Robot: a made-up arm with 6 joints.
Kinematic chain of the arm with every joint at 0, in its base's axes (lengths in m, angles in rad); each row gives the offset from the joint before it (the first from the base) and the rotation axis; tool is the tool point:
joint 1: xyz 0 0 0.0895 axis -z
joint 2: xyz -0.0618 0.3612 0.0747 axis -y
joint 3: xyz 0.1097 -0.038 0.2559 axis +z
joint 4: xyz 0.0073 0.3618 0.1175 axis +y
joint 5: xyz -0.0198 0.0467 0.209 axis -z
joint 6: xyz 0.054 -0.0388 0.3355 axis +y
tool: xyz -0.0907 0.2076 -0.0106
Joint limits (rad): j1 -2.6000..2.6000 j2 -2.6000..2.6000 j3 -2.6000..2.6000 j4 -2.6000..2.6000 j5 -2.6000..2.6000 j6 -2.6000..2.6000
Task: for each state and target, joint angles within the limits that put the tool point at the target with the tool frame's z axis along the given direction. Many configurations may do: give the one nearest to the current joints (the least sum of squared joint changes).
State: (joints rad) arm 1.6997 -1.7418 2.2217 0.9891 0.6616 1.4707
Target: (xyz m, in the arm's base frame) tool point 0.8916 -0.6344 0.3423 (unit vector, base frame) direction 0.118 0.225 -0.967
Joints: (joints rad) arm 1.6527 -1.7544 1.5957 1.0168 1.4860 1.5356
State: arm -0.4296 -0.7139 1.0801 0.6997 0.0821 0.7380
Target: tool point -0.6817 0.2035 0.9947 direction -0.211 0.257 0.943
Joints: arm -0.4359 -0.0625 1.8029 0.6003 0.2559 -0.2541
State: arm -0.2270 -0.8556 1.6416 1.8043 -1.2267 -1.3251
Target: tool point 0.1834 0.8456 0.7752 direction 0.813 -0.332 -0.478
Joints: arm 0.1038 -0.8369 1.4254 1.5827 -1.2593 -1.6848
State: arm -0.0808 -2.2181 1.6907 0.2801 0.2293 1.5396
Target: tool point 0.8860 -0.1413 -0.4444 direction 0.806 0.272 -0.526
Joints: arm 0.5869 -2.5987 1.4220 0.1318 -0.4665 0.6485
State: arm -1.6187 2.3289 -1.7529 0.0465 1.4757 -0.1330
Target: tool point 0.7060 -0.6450 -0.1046 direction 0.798 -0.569 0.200
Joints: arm -2.3694 2.3466 -2.0156 0.0585 1.2692 -1.0033
